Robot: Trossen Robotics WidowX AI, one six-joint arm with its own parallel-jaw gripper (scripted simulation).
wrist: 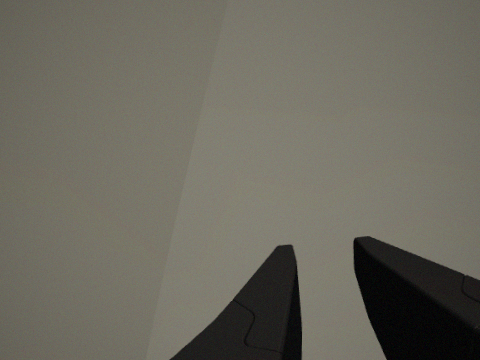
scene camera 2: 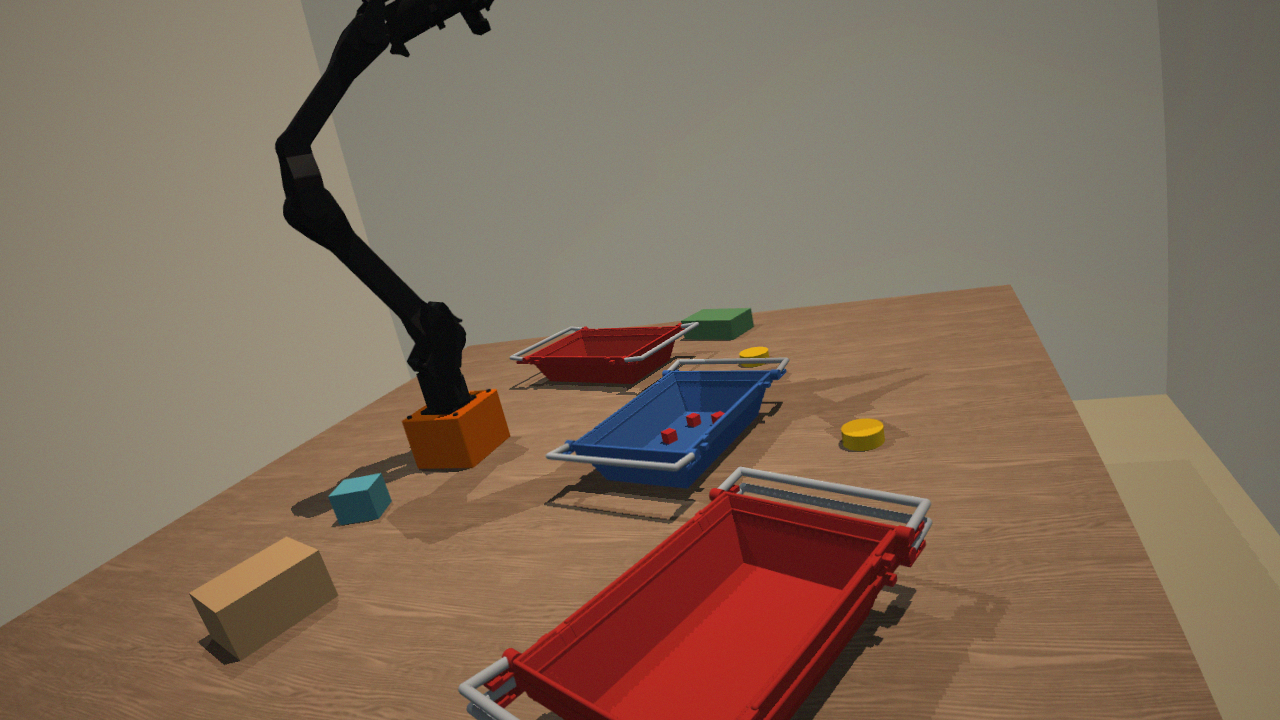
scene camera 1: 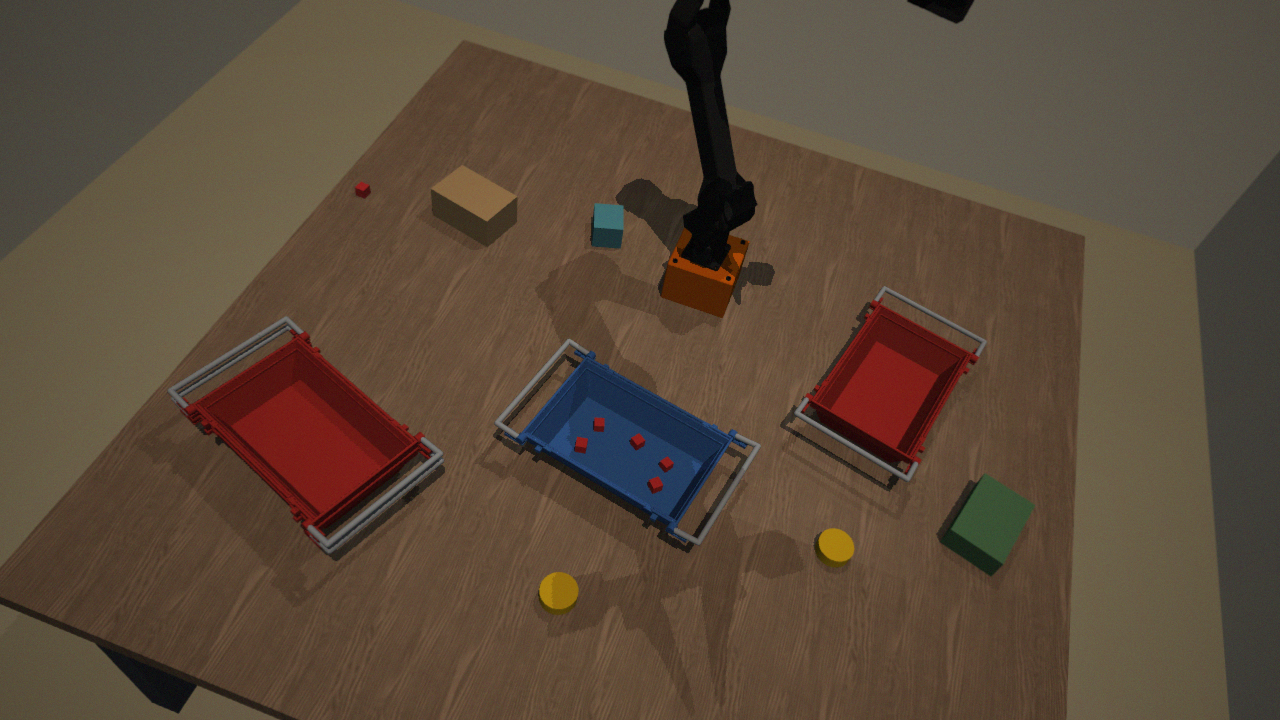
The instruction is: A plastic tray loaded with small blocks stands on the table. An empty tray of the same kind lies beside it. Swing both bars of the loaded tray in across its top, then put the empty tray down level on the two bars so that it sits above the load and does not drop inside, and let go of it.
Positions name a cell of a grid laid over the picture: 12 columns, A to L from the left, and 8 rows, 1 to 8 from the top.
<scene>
red tray: scene camera 2 F4; scene camera 1 I5; not seen in the wrist view (out of frame)
teal cube: scene camera 2 D6; scene camera 1 F3; not seen in the wrist view (out of frame)
</scene>
